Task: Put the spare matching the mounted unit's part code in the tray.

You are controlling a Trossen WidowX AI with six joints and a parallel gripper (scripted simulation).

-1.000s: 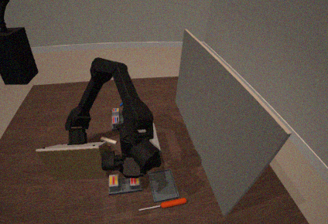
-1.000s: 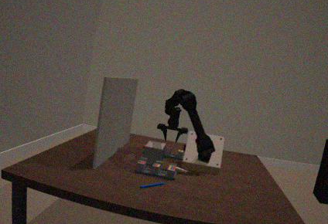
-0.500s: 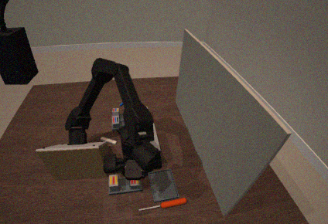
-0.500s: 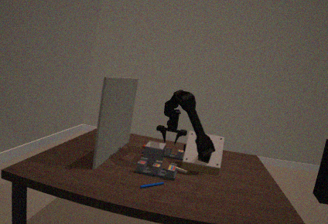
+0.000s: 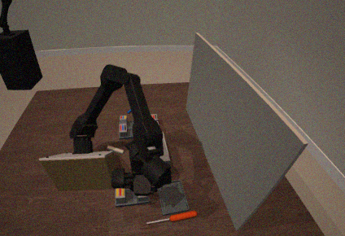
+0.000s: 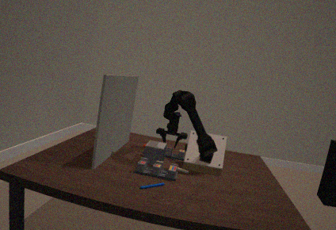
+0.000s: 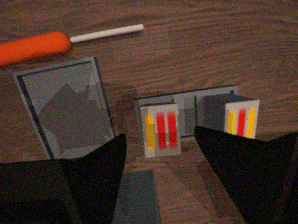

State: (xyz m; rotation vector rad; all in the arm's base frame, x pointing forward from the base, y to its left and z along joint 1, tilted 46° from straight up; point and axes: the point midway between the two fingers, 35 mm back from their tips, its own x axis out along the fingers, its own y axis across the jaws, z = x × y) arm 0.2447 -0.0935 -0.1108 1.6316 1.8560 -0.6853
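The grey spare lies 20 mm below my gripper tip. Also, from my gripper tip: mounted unit (40 mm ahead, 180 mm to the left, 10 mm below); grey tray (110 mm ahead, 60 mm below); grey holder (40 mm behind, 50 mm below).
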